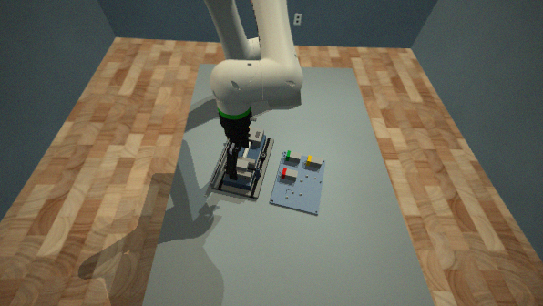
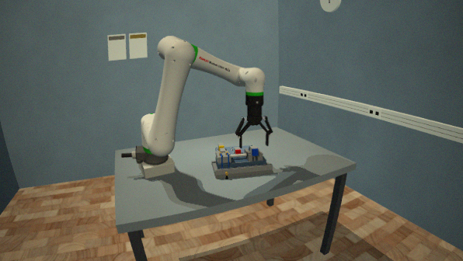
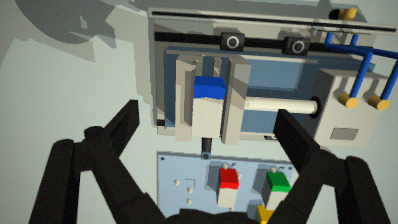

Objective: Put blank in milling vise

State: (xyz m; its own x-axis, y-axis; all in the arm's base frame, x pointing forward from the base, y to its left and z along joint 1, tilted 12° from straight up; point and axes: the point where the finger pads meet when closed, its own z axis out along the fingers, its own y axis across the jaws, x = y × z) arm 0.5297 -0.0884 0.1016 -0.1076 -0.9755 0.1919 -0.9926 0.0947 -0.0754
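My hand is 50 mm to the right of the work stop and 40 mm above it. The rest, counted from my hand: pale rod: 90 mm behind, 10 mm to the left, 60 mm below; hose block: 170 mm behind, 20 mm to the left, 60 mm below; moving jaw: 30 mm behind, 60 mm below.
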